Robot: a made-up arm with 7 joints. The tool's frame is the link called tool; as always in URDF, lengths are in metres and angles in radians. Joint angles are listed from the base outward. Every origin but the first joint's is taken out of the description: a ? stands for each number. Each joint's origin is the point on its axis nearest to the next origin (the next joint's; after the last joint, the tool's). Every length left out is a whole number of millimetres.
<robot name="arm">
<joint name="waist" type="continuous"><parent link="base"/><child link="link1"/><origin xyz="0 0 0.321" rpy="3.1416 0 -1.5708"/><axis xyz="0 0 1"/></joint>
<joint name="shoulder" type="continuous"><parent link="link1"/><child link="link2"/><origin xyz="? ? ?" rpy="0 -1.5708 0"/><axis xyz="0 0 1"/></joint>
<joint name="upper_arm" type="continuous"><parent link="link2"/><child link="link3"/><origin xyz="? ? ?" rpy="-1.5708 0 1.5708"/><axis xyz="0 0 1"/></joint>
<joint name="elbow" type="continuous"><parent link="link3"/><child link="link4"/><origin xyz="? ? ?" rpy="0 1.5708 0"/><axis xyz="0 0 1"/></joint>
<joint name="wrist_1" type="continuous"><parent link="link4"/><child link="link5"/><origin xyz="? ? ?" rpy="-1.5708 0 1.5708"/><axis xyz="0 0 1"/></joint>
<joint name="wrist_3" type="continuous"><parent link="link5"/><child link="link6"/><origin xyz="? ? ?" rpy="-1.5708 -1.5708 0"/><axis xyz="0 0 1"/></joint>
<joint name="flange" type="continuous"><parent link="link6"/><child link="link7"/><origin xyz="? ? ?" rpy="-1.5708 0 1.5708"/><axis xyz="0 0 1"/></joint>
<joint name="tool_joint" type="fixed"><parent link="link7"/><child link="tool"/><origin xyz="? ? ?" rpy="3.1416 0 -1.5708"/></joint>
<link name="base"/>
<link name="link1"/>
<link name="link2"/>
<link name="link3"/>
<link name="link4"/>
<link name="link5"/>
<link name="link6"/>
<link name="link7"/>
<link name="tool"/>
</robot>
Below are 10 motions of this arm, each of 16 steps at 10 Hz.
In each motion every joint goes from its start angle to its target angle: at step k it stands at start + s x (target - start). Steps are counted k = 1, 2, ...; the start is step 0. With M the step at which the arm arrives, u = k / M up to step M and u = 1 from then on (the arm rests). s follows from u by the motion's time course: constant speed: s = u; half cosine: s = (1 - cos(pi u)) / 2; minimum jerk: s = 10 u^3 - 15 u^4 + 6 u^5.
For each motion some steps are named. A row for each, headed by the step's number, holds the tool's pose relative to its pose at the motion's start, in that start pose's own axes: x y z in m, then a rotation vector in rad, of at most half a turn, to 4 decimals.
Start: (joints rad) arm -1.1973 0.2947 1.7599 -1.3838 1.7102 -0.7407 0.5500
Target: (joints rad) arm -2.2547 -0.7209 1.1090 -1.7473 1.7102 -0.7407 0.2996
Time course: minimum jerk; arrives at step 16
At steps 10, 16:
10: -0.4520 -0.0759 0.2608 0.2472 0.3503 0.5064
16: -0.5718 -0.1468 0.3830 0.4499 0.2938 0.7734

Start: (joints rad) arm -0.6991 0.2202 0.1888 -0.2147 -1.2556 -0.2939 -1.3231
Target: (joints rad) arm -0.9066 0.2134 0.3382 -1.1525 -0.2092 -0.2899 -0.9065
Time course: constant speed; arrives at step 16
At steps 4, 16:
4: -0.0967 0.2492 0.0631 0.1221 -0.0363 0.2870
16: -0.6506 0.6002 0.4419 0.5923 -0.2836 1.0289

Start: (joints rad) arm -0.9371 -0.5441 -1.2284 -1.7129 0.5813 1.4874 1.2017
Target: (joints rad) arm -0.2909 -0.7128 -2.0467 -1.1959 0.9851 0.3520 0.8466
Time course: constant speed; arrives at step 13
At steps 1, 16:
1: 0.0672 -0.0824 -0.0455 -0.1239 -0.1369 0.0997
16: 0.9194 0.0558 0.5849 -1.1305 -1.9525 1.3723

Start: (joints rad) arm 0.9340 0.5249 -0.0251 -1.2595 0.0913 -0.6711 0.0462
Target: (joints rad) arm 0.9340 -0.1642 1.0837 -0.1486 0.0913 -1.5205 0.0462
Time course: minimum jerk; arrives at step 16
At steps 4, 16:
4: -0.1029 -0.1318 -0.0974 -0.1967 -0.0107 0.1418
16: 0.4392 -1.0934 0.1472 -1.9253 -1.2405 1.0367

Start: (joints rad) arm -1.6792 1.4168 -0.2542 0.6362 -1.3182 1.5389 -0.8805
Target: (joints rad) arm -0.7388 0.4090 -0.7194 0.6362 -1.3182 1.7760 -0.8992
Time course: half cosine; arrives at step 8
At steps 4, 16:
4: 0.2044 -0.3618 0.1798 -0.2442 -0.5361 -0.5484
16: 0.0036 -0.7218 0.4784 -0.7564 -0.9542 -1.0620

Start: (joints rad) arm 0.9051 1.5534 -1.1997 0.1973 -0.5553 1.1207 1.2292
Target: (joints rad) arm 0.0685 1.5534 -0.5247 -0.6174 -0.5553 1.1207 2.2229
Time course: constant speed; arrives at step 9
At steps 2, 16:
2: -0.1641 -0.1060 0.0836 -0.0323 0.1940 -0.0691
16: -0.2709 -0.7301 0.3038 -0.6030 0.3379 -0.3432

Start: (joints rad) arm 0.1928 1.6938 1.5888 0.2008 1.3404 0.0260 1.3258
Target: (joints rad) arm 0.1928 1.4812 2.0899 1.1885 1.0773 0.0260 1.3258
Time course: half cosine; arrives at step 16
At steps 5, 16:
5: 0.0164 -0.2041 -0.0322 -0.2670 -0.0344 0.0428
16: 0.3291 -0.8148 0.1822 -1.1274 -0.4226 0.1888

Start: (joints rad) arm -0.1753 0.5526 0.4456 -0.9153 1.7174 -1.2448 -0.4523
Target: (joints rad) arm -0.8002 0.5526 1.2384 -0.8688 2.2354 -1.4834 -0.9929
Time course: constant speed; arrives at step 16
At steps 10, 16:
10: 0.1539 0.0882 0.4200 0.1013 -0.9379 0.4482
16: 0.1310 0.0103 0.7310 0.0667 -1.5023 0.4330

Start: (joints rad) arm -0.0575 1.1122 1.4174 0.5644 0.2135 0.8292 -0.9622
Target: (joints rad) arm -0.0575 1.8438 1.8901 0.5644 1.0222 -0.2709 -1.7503
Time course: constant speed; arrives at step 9
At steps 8, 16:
8: -0.3511 -0.1689 -0.0159 -0.3494 0.3983 1.8333
16: -0.3134 -0.2336 -0.0176 -0.5177 0.4460 2.0234

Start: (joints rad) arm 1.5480 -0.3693 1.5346 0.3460 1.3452 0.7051 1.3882
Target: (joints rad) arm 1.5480 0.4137 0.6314 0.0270 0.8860 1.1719 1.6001
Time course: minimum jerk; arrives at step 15
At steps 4, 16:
4: -0.0406 0.1335 0.0803 0.2132 0.0979 -0.0630
16: 0.0750 0.1313 1.1581 1.5465 1.2452 -0.2899

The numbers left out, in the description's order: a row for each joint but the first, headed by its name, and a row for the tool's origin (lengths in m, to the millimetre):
shoulder: 0.093 -0.099 0
upper_arm: -0.254 0.059 0
elbow: -0.035 -0.044 0
wrist_1: 0.262 -0.044 0
wrist_3: -0.115 -0.028 0
flange: -0.458 -0.35 0
tool: -0.027 0.071 0

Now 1 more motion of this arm.
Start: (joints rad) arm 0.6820 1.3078 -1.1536 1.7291 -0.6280 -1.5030 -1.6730
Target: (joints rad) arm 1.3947 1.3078 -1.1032 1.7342 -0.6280 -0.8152 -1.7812
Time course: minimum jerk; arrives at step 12
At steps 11, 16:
11: 0.3078 0.1039 0.5644 -0.6488 -0.7832 0.5454
16: 0.3083 0.1062 0.5672 -0.6517 -0.7869 0.5492

